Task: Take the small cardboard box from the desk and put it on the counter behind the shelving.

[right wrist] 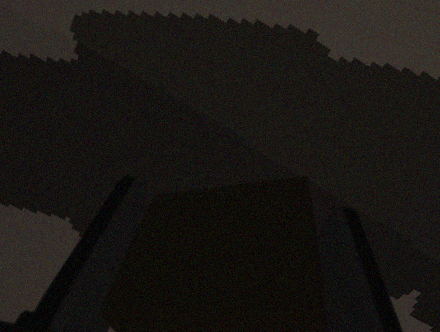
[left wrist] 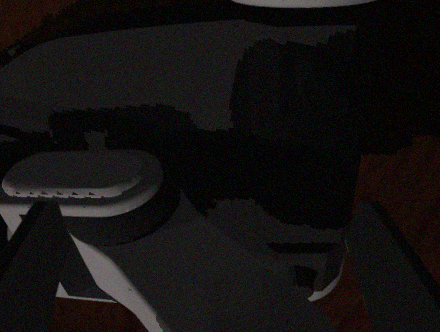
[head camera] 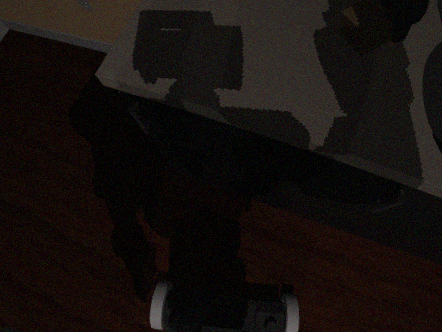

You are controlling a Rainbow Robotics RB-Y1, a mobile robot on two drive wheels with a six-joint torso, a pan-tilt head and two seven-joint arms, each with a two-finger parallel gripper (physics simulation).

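The small cardboard box is a dark brown block, over the counter at the upper right of the head camera view. My right gripper is shut on it, with one finger along each side. The pale grey counter top lies beneath the box, with broad dark shadows across it; the gap between box and counter cannot be told. My left gripper is open, its fingers wide apart, with parts of the robot's own body beyond them. The shelving and the desk cannot be made out.
The counter's front edge runs from upper left to lower right in the head camera view, above a dark cabinet front. A tan wall stands at the upper left. The reddish wood floor and the robot's white-rimmed wheels show lower down.
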